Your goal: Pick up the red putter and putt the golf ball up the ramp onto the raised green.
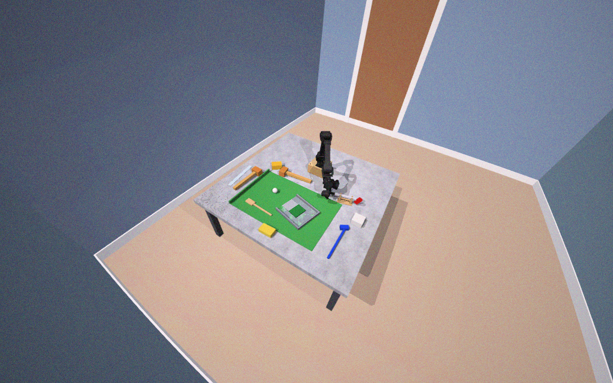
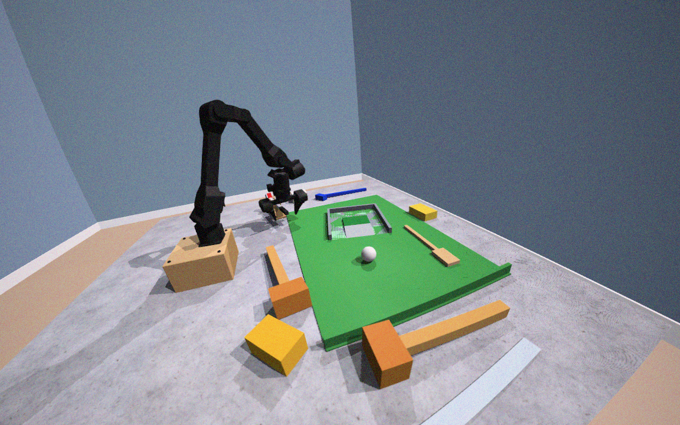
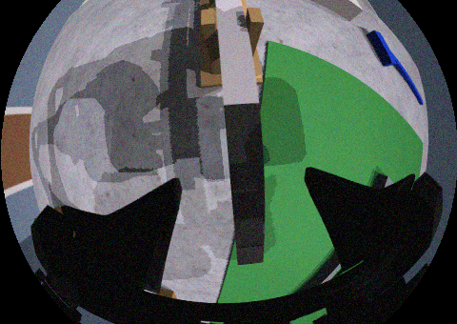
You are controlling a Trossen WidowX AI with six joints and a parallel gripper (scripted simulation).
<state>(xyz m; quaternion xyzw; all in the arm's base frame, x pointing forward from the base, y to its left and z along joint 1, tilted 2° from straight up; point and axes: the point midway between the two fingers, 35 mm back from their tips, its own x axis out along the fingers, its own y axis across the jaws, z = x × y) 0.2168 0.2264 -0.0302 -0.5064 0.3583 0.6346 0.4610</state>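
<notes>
The red putter lies 4 cm behind my gripper tip, 11 cm to the left of it and 3 cm above it. Round my gripper tip: white block: 7 cm ahead, 30 cm to the left, 1 cm below; blue putter: 30 cm ahead, 26 cm to the left, 2 cm below; green mat: 27 cm ahead, 22 cm to the right, 3 cm below.
</notes>
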